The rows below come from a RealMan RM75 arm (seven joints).
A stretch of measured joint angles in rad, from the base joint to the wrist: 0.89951 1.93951 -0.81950 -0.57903 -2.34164 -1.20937 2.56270; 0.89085 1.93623 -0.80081 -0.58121 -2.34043 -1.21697 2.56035; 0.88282 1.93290 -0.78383 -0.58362 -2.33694 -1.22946 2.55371; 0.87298 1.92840 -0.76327 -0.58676 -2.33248 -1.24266 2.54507; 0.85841 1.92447 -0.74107 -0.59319 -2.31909 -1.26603 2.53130; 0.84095 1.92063 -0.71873 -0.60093 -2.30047 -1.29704 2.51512; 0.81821 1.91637 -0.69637 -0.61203 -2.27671 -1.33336 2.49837; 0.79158 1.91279 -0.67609 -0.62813 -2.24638 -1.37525 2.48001; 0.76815 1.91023 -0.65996 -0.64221 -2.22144 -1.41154 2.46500
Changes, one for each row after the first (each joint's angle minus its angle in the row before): -0.00866 -0.00328 0.01869 -0.00218 0.00121 -0.00760 -0.00235; -0.00803 -0.00333 0.01698 -0.00241 0.00349 -0.01249 -0.00664; -0.00984 -0.00450 0.02056 -0.00314 0.00446 -0.01320 -0.00864; -0.01457 -0.00393 0.02220 -0.00643 0.01339 -0.02337 -0.01377; -0.01746 -0.00384 0.02234 -0.00774 0.01862 -0.03101 -0.01618; -0.02274 -0.00426 0.02236 -0.01110 0.02376 -0.03632 -0.01675; -0.02663 -0.00358 0.02028 -0.01610 0.03033 -0.04189 -0.01836; -0.02343 -0.00256 0.01613 -0.01408 0.02494 -0.03629 -0.01501
